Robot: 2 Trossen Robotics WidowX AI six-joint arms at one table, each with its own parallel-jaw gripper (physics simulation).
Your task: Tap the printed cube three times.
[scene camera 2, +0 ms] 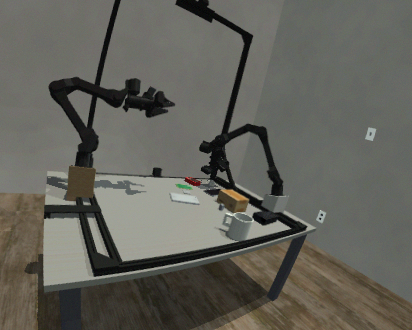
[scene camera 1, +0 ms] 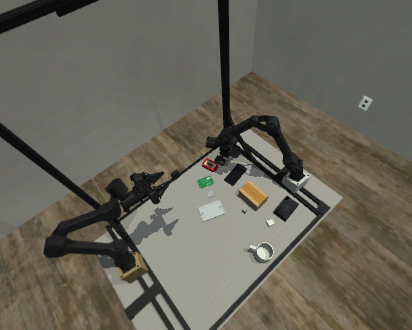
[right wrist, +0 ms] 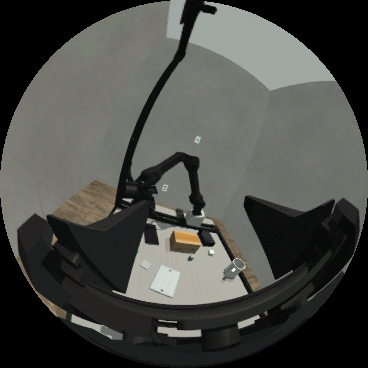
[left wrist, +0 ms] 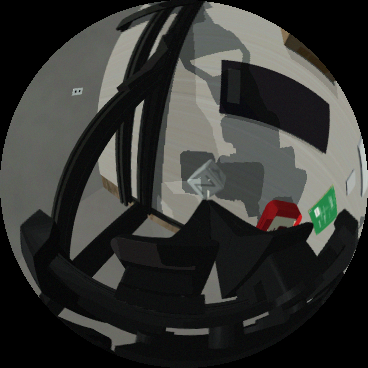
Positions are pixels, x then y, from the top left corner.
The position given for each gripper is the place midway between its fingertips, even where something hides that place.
The left gripper (left wrist: pixel 205 204) is shut and holds nothing. Also in view: a red object (left wrist: pixel 277 214). The right gripper (scene camera 1: pixel 166 176) is open and holds nothing. A black tablet (left wrist: pixel 246 90) rests on the table.
